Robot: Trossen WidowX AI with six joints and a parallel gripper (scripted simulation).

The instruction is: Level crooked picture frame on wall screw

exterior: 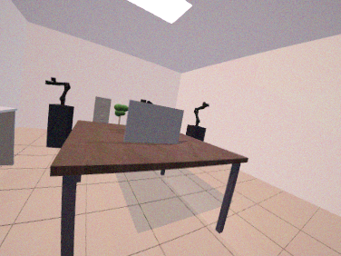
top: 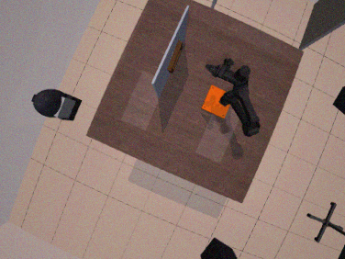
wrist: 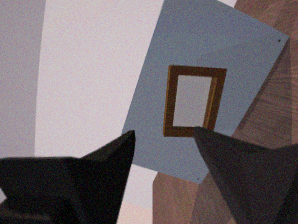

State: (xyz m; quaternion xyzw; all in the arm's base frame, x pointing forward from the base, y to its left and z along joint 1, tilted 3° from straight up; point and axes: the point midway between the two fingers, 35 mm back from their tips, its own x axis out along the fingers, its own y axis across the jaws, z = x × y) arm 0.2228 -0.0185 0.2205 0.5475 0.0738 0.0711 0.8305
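My gripper tip is now 200 mm short of the brown picture frame, 90 mm above it and 30 mm to the right of it. Also, from my gripper tip: wall panel: 210 mm ahead, 100 mm below, 40 mm to the left.
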